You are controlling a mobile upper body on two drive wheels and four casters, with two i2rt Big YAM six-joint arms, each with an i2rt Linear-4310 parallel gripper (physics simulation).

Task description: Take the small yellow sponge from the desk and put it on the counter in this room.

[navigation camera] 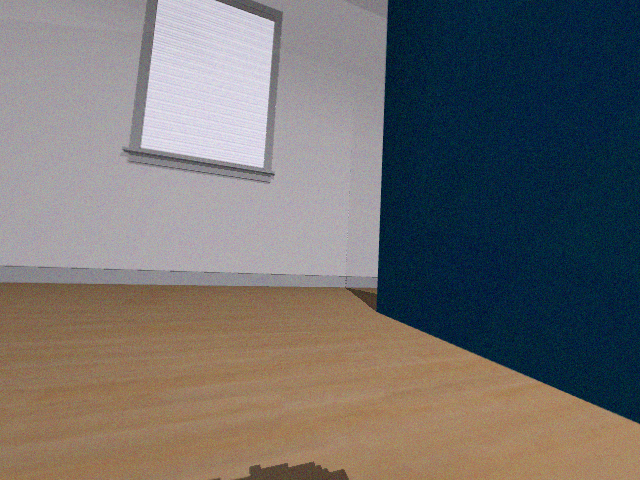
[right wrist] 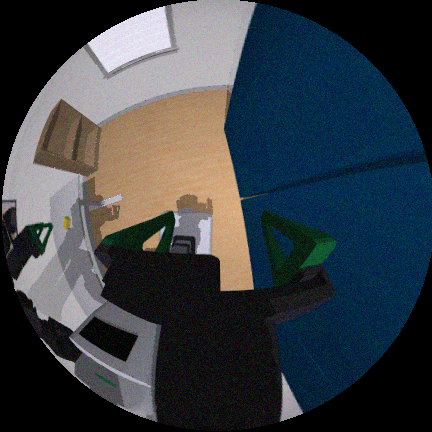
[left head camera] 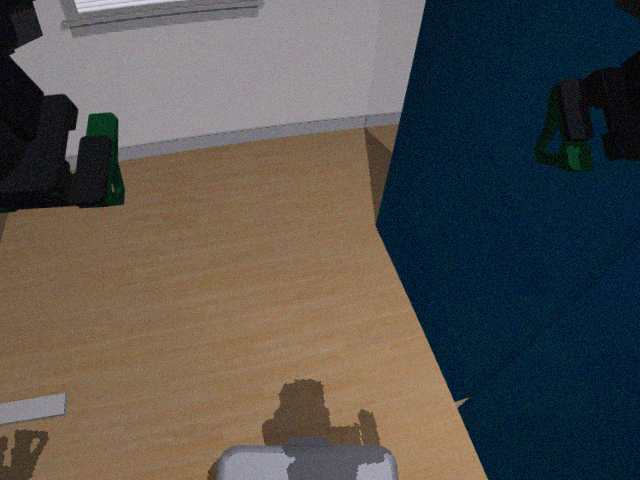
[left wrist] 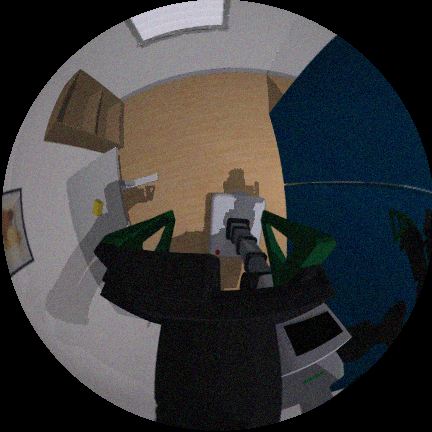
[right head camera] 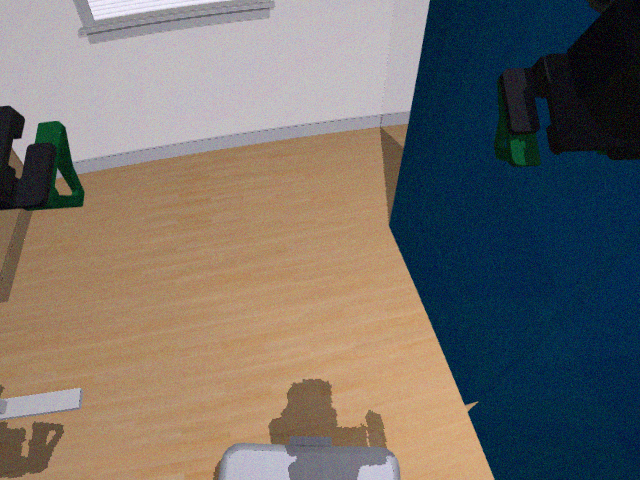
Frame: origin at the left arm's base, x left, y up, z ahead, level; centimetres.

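Where they show: left gripper, fingertip midpoint: (right wrist: 47,223) (left head camera: 68,200) (left wrist: 217,214) (right head camera: 34,203); right gripper, fingertip midpoint: (right wrist: 217,215) (left head camera: 582,154) (left wrist: 393,211) (right head camera: 548,148).
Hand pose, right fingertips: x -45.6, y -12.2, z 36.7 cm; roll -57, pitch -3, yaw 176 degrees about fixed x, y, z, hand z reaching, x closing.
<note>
After its pixels a point has its place.
The small yellow sponge (left wrist: 98,207) @(z 21.1, x 78.9, y -65.1 cm) (right wrist: 67,222) @(z 21.0, x 78.8, y -66.2 cm) lies on the grey-white desk (left wrist: 90,175) @(z 43.9, x 94.1, y -69.0 cm) (right wrist: 62,202) @(z 38.3, x 95.8, y -69.0 cm), at the left of both wrist views. It does not show in the head views. My left gripper (left wrist: 217,214) @(z 31.8, x 0.1, y -15.1 cm) (left head camera: 62,202) @(z 31.8, x 0.1, y -15.1 cm) is open and empty, in the air to the right of the sponge in the left wrist view. My right gripper (right wrist: 217,215) @(z 36.7, x -45.6, y -12.2 cm) (right head camera: 566,157) @(z 36.7, x -45.6, y -12.2 cm) is open and empty, farther from the sponge, in front of a tall dark blue surface (left head camera: 516,258) @(z 66.7, x -75.3, y -68.9 cm) (right head camera: 516,284) @(z 63.9, x -76.0, y -76.3 cm) (navigation camera: 506,180) @(z 86.5, x -70.3, y -97.2 cm). I cannot make out a counter for certain.
A brown open shelf unit (left wrist: 75,141) @(z 83.3, x 143.5, y -75.7 cm) (right wrist: 62,162) @(z 85.9, x 134.4, y -79.6 cm) stands beyond the desk. A light desk foot (left head camera: 36,408) (right head camera: 46,403) lies low at the left. The blue surface rises close on the right. A window (navigation camera: 206,82) @(z 197.4, x 50.5, y -1.9 cm) is in the far wall (navigation camera: 206,227) @(z 200.0, x 42.6, y -102.4 cm). A framed picture (left wrist: 15,232) hangs at left.
</note>
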